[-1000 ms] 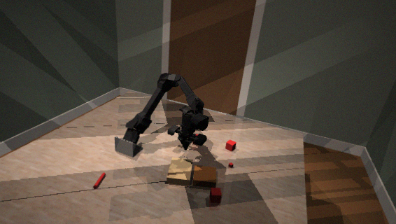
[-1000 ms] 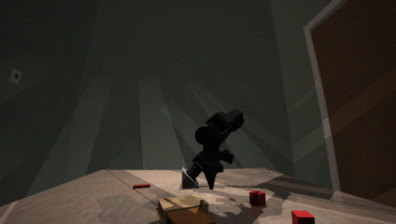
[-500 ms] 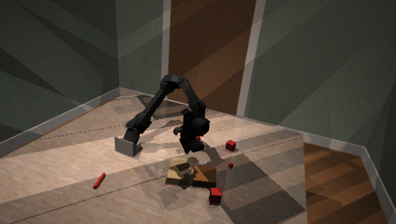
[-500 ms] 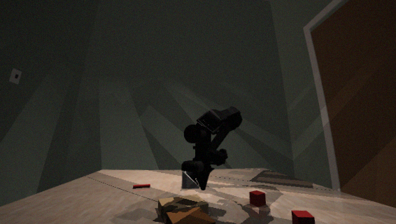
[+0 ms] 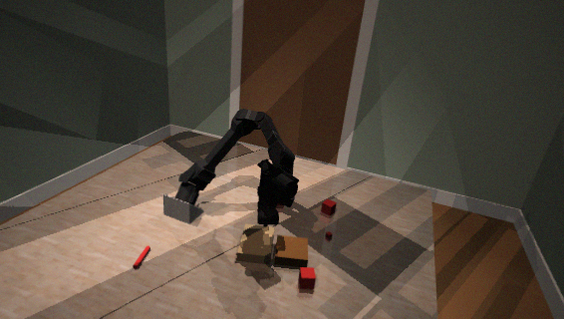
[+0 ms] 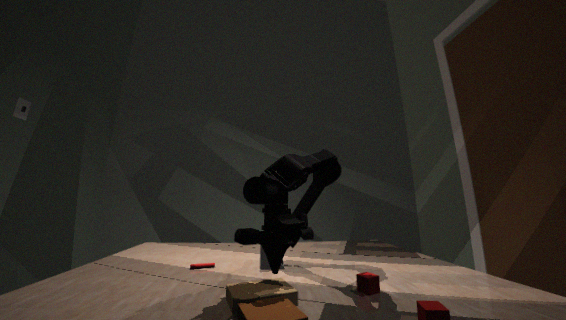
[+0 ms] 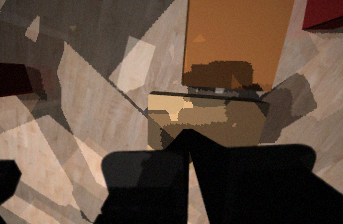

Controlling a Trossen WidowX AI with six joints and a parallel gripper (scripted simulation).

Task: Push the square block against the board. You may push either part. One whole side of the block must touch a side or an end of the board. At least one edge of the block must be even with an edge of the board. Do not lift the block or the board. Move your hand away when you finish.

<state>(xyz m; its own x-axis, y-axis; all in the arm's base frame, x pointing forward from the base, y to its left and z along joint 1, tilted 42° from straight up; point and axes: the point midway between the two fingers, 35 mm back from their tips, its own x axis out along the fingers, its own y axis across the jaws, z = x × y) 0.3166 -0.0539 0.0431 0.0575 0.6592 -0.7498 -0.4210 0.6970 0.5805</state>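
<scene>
My gripper tip is 10 mm past the pale tan board, 30 mm to the left of it and 50 mm above it. Round my gripper tip: orange square block (100 mm ahead, 10 mm to the right, 50 mm below); then red stick (290 mm behind, 230 mm to the right, 60 mm below); then small red ball (190 mm ahead, 130 mm to the left, 60 mm below).
</scene>
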